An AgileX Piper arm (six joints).
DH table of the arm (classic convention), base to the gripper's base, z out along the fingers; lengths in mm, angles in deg. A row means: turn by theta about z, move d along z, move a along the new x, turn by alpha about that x. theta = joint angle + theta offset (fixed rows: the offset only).
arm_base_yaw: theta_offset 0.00; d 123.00; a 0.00; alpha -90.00
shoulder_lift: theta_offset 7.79; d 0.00; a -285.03; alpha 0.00
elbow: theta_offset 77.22; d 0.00; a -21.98; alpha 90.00
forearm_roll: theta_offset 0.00; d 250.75; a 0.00; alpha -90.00
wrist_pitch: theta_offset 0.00; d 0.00; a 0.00; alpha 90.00
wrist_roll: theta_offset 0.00; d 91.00; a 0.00; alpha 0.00
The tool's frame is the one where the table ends.
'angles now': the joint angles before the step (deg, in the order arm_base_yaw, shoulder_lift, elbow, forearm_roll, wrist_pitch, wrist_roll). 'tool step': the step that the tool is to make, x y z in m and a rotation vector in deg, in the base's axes. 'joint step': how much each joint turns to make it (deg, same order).
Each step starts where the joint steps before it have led.
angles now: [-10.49, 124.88, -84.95, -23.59, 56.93, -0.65]
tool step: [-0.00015, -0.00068, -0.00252, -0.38, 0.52, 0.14]
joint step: [0.00, 0.39, 0.00, -0.54, 0.12, 0.14]
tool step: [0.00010, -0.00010, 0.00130, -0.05, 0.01, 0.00]
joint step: [0.00, -0.11, -0.12, 0.00, 0.23, -0.08]
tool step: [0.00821, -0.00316, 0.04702, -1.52, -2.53, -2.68]
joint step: [0.00, -3.03, -6.15, 0.47, 7.02, -0.01]
